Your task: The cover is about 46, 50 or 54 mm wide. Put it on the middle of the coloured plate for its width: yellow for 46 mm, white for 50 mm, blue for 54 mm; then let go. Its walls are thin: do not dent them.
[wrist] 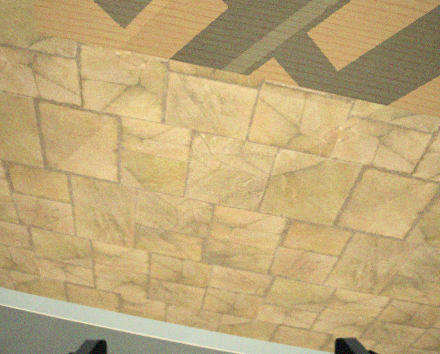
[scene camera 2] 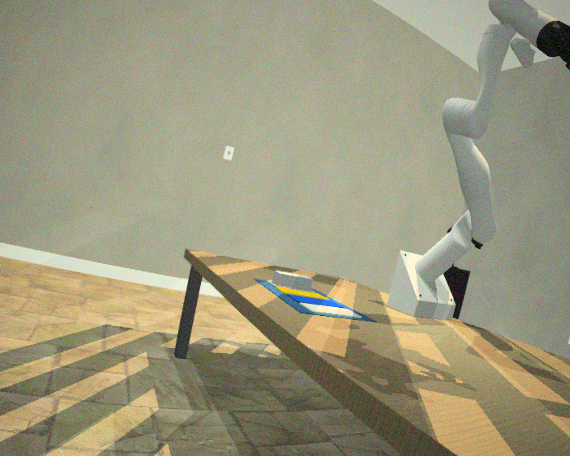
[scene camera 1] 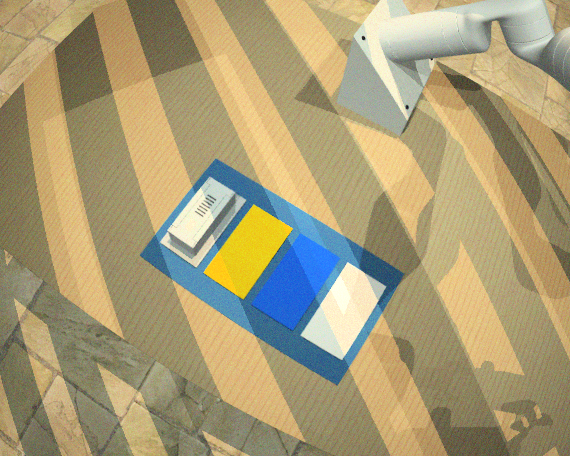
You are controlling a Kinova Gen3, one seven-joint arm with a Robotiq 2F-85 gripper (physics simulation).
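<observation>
A blue mat (scene camera 1: pixel 187 270), (scene camera 2: pixel 271 286) is there for me to see. I can also see a white plate (scene camera 1: pixel 337 322), a blue plate (scene camera 1: pixel 291 288) and a yellow plate (scene camera 1: pixel 237 266). A grey cover (scene camera 1: pixel 185 231) is visible to me too, though in the wrist view the cover is out of frame.
</observation>
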